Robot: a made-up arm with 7 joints. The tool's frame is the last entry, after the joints. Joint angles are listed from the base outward.
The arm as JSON. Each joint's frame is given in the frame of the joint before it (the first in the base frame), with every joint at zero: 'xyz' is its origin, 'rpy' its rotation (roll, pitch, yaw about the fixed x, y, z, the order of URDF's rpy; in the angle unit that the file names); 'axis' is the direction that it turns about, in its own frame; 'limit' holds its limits. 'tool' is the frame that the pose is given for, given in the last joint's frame.
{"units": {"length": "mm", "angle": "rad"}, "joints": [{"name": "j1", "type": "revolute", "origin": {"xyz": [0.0, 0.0, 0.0], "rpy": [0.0, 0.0, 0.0]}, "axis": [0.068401, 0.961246, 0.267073], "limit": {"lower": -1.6, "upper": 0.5}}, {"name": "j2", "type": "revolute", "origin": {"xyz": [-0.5, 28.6, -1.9], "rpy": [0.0, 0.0, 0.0]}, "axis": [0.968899, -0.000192, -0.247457], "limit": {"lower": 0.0, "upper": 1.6}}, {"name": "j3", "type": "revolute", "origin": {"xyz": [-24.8, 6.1, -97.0], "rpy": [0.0, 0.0, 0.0]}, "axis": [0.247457, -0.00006, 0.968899], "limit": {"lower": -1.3, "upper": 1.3}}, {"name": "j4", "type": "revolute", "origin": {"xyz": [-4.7, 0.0, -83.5], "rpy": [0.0, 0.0, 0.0]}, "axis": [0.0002, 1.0, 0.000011], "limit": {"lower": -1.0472, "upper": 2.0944}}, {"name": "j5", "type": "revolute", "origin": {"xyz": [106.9, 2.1, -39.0], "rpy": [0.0, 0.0, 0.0]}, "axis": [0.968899, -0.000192, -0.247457], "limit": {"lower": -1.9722, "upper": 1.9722}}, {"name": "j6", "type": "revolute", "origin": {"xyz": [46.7, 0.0, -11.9], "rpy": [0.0, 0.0, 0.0]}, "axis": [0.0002, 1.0, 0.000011], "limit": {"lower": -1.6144, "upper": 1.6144}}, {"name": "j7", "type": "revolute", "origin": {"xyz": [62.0, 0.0, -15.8], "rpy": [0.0, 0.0, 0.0]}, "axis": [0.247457, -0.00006, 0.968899], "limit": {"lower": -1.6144, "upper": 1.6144}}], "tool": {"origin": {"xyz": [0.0, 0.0, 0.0], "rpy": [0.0, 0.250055, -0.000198]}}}
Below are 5 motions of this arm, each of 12 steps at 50 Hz.
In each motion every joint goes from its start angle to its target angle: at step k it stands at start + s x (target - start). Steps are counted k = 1, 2, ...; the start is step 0. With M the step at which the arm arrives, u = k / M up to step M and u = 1 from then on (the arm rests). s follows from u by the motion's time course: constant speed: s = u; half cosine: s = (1 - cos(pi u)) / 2; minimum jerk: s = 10 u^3 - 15 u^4 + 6 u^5.
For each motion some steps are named. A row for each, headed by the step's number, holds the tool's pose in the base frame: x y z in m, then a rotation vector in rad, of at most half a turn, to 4 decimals.
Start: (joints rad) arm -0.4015 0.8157 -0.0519 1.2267 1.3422 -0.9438 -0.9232
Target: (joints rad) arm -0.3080 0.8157 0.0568 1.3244 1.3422 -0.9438 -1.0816
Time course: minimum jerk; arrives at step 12
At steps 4, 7, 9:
4: 0.1388 0.2529 -0.2791 1.1073 1.3513 -1.8219
7: 0.1193 0.2601 -0.2832 0.9749 1.4427 -1.8473
9: 0.1083 0.2636 -0.2852 0.8995 1.4891 -1.8603

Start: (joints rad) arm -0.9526 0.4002 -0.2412 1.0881 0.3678 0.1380 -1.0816
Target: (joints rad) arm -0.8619 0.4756 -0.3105 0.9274 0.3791 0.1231 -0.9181
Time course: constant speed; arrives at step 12
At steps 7, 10, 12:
7: 0.3366 0.1051 -0.2145 0.6736 0.9181 -0.9809
10: 0.3345 0.1069 -0.2136 0.7233 0.8962 -0.9507
12: 0.3329 0.1079 -0.2131 0.7558 0.8809 -0.9316

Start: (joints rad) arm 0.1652 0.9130 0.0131 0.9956 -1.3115 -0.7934 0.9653
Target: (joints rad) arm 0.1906 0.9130 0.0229 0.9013 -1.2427 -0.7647 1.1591
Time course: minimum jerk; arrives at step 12
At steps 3, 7, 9, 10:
3: 0.0338 0.3466 -0.2078 0.2568 -0.0364 1.9608
7: 0.0407 0.3422 -0.2087 0.2595 -0.0364 2.0114
9: 0.0437 0.3401 -0.2090 0.2612 -0.0370 2.0337
10: 0.0445 0.3395 -0.2091 0.2618 -0.0373 2.0400

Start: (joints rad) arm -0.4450 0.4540 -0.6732 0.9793 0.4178 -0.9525 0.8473
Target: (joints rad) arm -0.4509 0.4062 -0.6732 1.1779 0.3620 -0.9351 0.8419
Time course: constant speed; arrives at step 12
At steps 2, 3, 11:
2: 0.1755 0.0560 -0.3211 0.6480 -0.2859 -0.2482
3: 0.1744 0.0572 -0.3228 0.6530 -0.2711 -0.2424
11: 0.1642 0.0672 -0.3358 0.6934 -0.1528 -0.1961

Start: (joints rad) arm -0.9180 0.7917 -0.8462 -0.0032 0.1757 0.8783 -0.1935
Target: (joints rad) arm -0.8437 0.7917 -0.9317 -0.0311 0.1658 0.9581 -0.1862
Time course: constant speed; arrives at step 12
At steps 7, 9, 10, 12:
7: 0.2911 0.0294 -0.1506 1.3297 0.5348 -0.3739
9: 0.2873 0.0295 -0.1563 1.3359 0.5584 -0.3833
10: 0.2853 0.0295 -0.1591 1.3390 0.5702 -0.3881
12: 0.2813 0.0296 -0.1646 1.3452 0.5937 -0.3976

